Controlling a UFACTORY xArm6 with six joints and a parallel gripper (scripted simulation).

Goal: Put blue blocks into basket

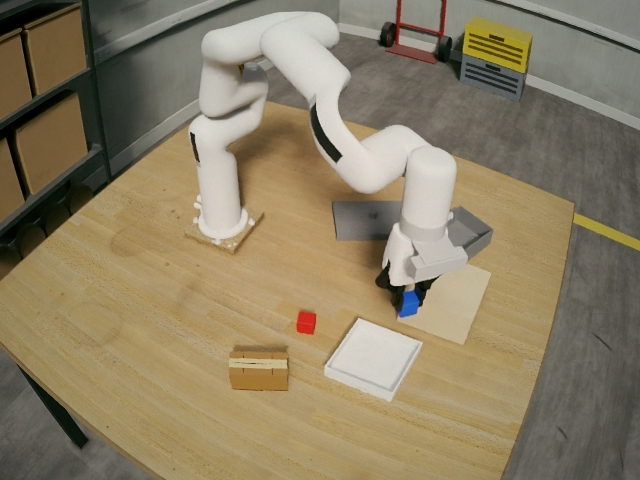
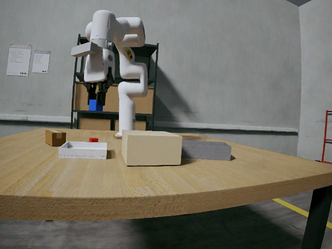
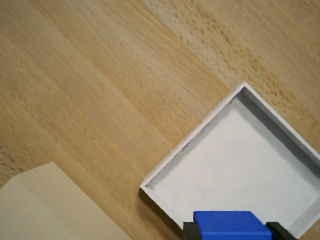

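My hand is 30 mm past the white basket, 40 mm to the left of it and 170 mm above it. Also, from my hand: red block (190 mm behind, 30 mm to the right, 160 mm below); light wooden cabinet (20 mm ahead, 170 mm to the left, 140 mm below); cardboard box (190 mm behind, 190 mm to the right, 150 mm below).
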